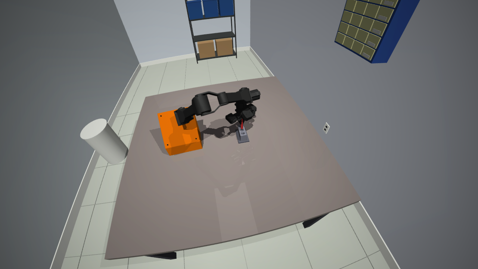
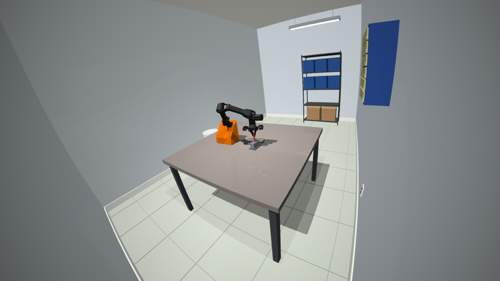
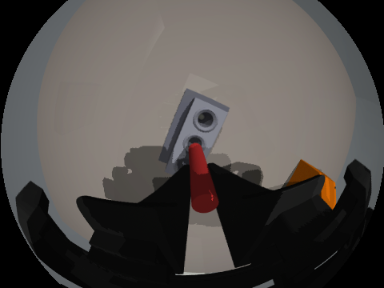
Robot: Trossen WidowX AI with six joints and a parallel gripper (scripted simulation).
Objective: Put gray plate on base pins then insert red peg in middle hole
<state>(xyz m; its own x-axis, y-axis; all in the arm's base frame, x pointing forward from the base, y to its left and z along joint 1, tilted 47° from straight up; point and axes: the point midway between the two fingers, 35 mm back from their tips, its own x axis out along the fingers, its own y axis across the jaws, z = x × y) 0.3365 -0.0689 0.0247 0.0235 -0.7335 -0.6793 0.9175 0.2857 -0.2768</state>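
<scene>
My gripper tip is now right at the red peg. The rest, counted from my gripper tip: gray plate (7 cm below).
</scene>
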